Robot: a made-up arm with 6 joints. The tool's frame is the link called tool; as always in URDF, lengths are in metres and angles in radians. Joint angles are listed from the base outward. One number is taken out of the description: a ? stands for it. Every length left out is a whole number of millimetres.
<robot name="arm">
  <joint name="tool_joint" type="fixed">
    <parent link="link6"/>
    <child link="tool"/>
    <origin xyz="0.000 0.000 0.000" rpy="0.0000 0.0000 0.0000"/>
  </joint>
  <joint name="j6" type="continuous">
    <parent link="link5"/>
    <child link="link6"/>
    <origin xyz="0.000 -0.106 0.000" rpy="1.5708 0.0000 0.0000"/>
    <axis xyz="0 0 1"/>
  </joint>
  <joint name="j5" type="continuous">
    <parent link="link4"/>
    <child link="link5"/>
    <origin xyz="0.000 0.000 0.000" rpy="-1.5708 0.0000 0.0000"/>
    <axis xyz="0 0 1"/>
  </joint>
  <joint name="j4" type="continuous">
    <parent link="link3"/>
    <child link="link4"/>
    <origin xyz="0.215 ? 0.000" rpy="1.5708 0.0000 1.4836"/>
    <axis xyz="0 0 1"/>
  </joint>
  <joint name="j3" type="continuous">
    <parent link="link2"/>
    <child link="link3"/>
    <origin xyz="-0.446 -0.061 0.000" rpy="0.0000 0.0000 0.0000"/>
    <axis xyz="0 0 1"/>
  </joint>
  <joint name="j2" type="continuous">
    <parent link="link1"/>
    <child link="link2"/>
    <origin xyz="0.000 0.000 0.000" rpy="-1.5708 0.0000 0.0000"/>
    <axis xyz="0 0 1"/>
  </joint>
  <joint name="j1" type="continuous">
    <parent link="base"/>
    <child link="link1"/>
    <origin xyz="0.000 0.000 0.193" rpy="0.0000 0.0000 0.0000"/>
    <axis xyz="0 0 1"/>
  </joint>
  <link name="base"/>
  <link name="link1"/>
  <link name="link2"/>
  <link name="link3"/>
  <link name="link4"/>
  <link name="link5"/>
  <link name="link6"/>
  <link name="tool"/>
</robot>
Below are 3 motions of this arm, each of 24 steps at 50 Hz.
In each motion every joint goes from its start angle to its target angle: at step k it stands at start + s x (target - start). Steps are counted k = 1, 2, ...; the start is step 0. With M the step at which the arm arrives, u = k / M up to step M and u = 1 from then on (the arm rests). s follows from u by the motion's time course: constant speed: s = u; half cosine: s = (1 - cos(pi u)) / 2; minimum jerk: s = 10 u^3 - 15 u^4 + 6 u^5.
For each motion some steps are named. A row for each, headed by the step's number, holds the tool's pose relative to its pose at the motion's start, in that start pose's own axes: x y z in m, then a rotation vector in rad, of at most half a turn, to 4 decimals.
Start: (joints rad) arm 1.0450 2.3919 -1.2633 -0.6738 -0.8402 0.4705
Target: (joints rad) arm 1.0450 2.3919 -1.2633 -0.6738 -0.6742 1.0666
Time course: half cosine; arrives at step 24
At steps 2, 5, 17, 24:
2: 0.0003 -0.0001 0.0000 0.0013 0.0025 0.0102
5: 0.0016 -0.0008 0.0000 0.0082 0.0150 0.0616
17: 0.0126 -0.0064 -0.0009 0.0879 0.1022 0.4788
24: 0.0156 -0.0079 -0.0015 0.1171 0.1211 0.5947

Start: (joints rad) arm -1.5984 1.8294 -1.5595 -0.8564 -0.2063 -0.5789
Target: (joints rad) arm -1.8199 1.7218 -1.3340 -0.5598 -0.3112 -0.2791
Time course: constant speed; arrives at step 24
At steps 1, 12, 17, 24:
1: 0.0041 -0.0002 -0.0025 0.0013 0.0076 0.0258
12: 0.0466 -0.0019 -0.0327 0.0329 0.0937 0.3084
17: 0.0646 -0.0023 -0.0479 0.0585 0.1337 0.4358
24: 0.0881 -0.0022 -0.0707 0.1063 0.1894 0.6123

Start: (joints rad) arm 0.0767 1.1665 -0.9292 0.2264 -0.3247 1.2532
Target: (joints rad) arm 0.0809 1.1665 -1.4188 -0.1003 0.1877 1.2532
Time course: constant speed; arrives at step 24
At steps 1, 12, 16, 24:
1: 0.0006 0.0045 0.0010 -0.0013 0.0086 -0.0115
12: 0.0025 0.0531 0.0054 -0.0086 0.0691 -0.1518
16: 0.0013 0.0705 0.0044 -0.0079 0.0747 -0.2061
24: -0.0045 0.1044 -0.0019 -0.0010 0.0591 -0.3134

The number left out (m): -0.038
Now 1 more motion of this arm.
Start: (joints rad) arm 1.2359 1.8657 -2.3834 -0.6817 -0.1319 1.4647
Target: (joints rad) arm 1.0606 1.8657 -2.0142 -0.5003 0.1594 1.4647
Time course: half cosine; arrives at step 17
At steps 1, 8, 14, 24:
1: 0.0003 -0.0014 -0.0001 0.0056 0.0015 0.0008
8: 0.0127 -0.0773 -0.0120 0.3016 0.0743 0.0454
14: 0.0221 -0.1538 -0.0437 0.6231 0.1374 0.0982
24: 0.0232 -0.1652 -0.0504 0.6748 0.1463 0.1074

